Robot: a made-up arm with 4 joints.
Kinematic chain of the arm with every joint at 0, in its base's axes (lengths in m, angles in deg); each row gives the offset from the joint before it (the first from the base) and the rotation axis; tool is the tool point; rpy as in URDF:
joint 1: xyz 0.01 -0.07 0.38 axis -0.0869 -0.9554 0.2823
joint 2: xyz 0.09 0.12 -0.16 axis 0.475 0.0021 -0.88
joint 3: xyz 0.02 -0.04 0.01 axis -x
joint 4: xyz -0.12 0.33 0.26 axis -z
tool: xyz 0.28 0.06 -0.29 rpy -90 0 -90
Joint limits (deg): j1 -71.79..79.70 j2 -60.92..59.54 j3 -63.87..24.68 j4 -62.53..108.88
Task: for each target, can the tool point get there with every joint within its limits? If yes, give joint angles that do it. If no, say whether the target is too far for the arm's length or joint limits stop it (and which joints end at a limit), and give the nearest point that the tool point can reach.
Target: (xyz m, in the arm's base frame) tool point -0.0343 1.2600 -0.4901
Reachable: no: too far | nearest point -0.0078 0.5703 -0.0292 | short by 0.830 m
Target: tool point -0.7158 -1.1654 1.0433
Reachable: no: too far | nearest point -0.2932 -0.0671 0.6690 | short by 1.235 m
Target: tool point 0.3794 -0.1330 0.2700
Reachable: yes | joints -52.84 49.56 -54.16 -9.33
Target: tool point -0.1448 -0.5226 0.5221
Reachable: no: joint limits stop it (at a limit: joint 1, joint 2, joint 3) | nearest point -0.1398 -0.0832 0.6863 | short by 0.469 m
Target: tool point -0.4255 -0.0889 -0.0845
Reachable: no: joint limits stop it (at a limit: joint 2, joint 3, joint 4) | nearest point -0.3657 0.1992 -0.1332 | short by 0.298 m
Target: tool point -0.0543 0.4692 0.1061
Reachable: yes | joints 2.07 -43.93 -8.90 -18.77
